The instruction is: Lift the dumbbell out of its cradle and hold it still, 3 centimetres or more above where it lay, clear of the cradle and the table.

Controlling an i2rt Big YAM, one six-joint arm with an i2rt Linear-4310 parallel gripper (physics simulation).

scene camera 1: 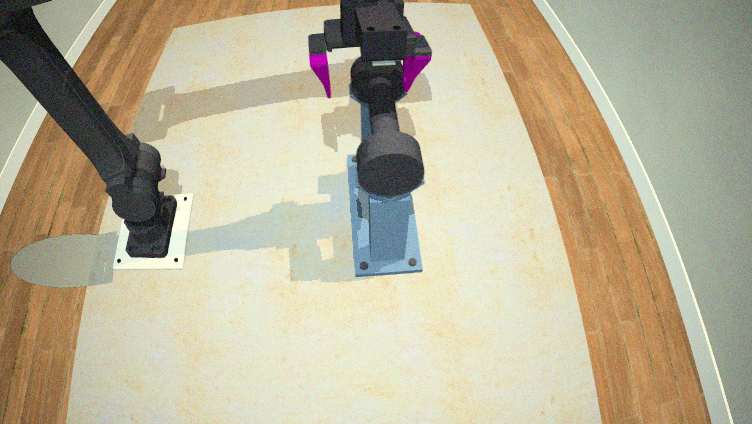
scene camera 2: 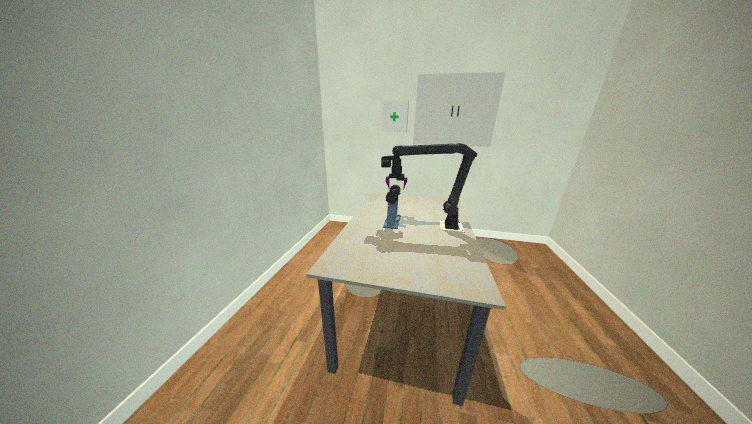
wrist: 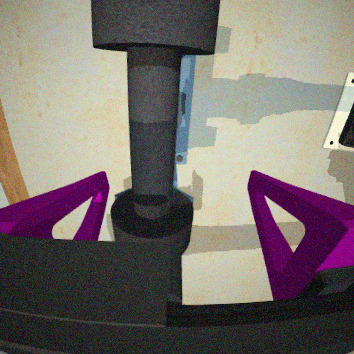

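Where they show: gripper, fingertip midpoint: (scene camera 1: 367, 92) (scene camera 2: 396, 189) (wrist: 177, 178); arm's base at its link origin: (scene camera 1: 152, 228) (scene camera 2: 451, 225).
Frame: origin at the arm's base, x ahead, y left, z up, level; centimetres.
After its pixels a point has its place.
The dark grey dumbbell (scene camera 1: 390, 165) @(z 22.2, x 41.1, y -6.9 cm) (scene camera 2: 392, 196) @(z 21.3, x 39.8, y 12.9 cm) (wrist: 154, 95) @(z 22.1, x 40.8, y -0.7 cm) lies level on top of the blue cradle (scene camera 1: 389, 226) @(z 9.4, x 41.3, y -6.6 cm) (scene camera 2: 391, 214) @(z 8.7, x 40.0, y 12.6 cm) (wrist: 184, 125) @(z 0.0, x 36.5, y 6.8 cm), one round weight at each end of its handle. My gripper (scene camera 1: 368, 93) @(z 23.7, x 38.8, y 4.1 cm) (scene camera 2: 396, 188) @(z 23.7, x 38.8, y 4.1 cm) (wrist: 177, 178) @(z 23.7, x 38.8, y 4.1 cm) points down, open and empty, with magenta fingers. It is over the dumbbell's far end in scene camera 1. In the wrist view the handle runs lengthwise between the fingertips, nearer the left one, and the far weight shows low, partly hidden by the gripper body. The exact height of the tips over the handle is hard to tell.
The arm's base stands on a white plate (scene camera 1: 180, 231) @(z 0.0, x 6.1, y -0.7 cm) (scene camera 2: 444, 226) @(z 0.1, x 4.5, y 2.8 cm) (wrist: 336, 125) @(z 0.0, x 6.1, y 2.5 cm) beside the cradle. The arm reaches across above the pale table (scene camera 1: 315, 358) @(z -0.8, x 30.4, y -22.1 cm) (scene camera 2: 410, 273) @(z -0.8, x 21.8, y 58.8 cm). The cradle's bolted foot spreads under the near weight. Shadows of the arm fall on the table.
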